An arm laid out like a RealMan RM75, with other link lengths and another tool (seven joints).
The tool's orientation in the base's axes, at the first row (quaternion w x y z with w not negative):
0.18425 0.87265 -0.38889 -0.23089
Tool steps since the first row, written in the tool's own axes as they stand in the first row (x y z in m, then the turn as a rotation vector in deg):
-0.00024 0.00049 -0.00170 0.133 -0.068 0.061
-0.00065 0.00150 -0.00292 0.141 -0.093 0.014
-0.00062 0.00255 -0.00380 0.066 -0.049 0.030
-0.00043 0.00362 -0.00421 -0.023 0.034 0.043
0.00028 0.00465 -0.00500 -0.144 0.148 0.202
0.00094 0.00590 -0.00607 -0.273 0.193 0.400
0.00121 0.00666 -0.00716 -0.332 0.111 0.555
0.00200 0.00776 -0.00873 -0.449 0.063 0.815
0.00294 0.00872 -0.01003 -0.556 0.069 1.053
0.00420 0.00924 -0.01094 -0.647 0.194 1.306
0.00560 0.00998 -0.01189 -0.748 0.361 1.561
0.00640 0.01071 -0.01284 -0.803 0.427 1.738
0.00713 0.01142 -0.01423 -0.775 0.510 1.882
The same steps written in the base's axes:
0.00050 0.00012 0.00171 0.086 -0.067 -0.119
0.00032 -0.00003 0.00333 0.131 -0.051 -0.095
0.00020 -0.00059 0.00458 0.052 -0.024 -0.066
-0.00010 -0.00135 0.00540 -0.057 -0.010 -0.012
0.00014 -0.00243 0.00639 -0.283 -0.012 -0.055
0.00037 -0.00357 0.00772 -0.494 0.030 -0.163
0.00067 -0.00410 0.00893 -0.565 0.105 -0.316
0.00134 -0.00517 0.01058 -0.748 0.188 -0.525
0.00204 -0.00631 0.01189 -0.945 0.232 -0.690
0.00297 -0.00747 0.01257 -1.211 0.187 -0.813
0.00388 -0.00887 0.01336 -1.509 0.122 -0.913
0.00444 -0.00981 0.01430 -1.677 0.098 -1.012
0.00521 -0.01062 0.01562 -1.789 0.004 -1.097

